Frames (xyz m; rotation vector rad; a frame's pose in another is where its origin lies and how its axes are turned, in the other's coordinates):
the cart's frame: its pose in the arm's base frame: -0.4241 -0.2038 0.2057 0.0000 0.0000 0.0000
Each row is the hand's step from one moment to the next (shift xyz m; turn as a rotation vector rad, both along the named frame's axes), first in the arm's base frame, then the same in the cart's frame.
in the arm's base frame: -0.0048 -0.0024 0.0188 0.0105 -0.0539 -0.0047
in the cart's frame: -0.0048 -0.0024 0.0188 0.0105 -0.0539 -0.0047
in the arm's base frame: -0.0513 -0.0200 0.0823 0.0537 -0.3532 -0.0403
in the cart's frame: -0.0513 -0.0200 0.0823 0.0537 -0.3532 -0.0403
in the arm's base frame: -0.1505 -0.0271 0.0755 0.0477 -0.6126 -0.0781
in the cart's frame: -0.1505 -0.0271 0.0755 0.0477 -0.6126 -0.0781
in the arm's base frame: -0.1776 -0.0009 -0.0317 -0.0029 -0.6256 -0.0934
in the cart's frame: -0.1776 -0.0009 -0.0317 -0.0029 -0.6256 -0.0934
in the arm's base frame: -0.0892 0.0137 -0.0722 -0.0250 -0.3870 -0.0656
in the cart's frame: -0.0892 0.0137 -0.0722 -0.0250 -0.3870 -0.0656
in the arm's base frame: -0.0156 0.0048 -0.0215 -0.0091 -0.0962 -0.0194
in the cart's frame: -0.0156 0.0048 -0.0215 -0.0091 -0.0962 -0.0194
